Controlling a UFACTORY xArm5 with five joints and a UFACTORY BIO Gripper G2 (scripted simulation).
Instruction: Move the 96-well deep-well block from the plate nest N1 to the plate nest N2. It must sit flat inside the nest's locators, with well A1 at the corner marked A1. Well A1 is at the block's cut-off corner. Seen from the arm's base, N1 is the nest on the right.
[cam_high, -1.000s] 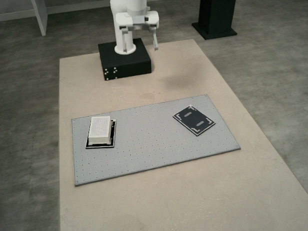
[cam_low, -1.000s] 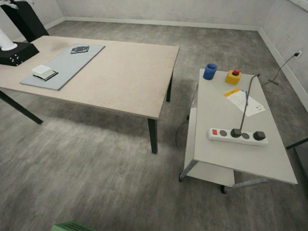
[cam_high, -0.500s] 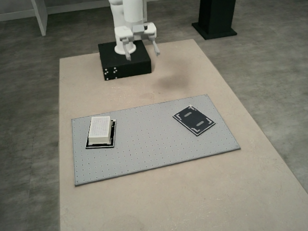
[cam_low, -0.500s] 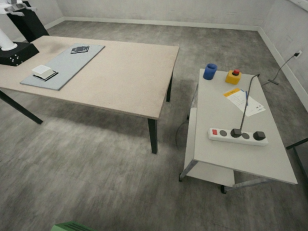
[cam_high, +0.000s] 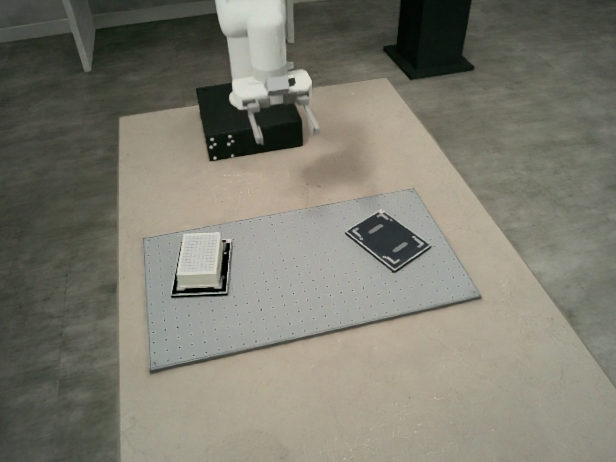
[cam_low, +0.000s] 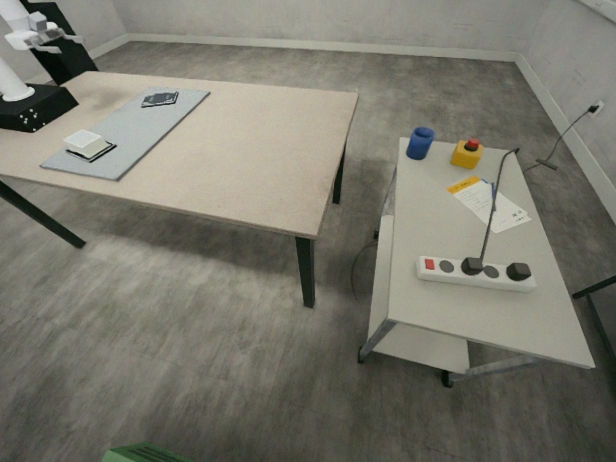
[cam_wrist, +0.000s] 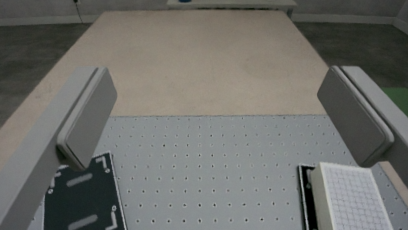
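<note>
Now: the white 96-well deep-well block 26 cm below my hand, 22 cm to the right of it and 5 cm ahead of it.
</note>
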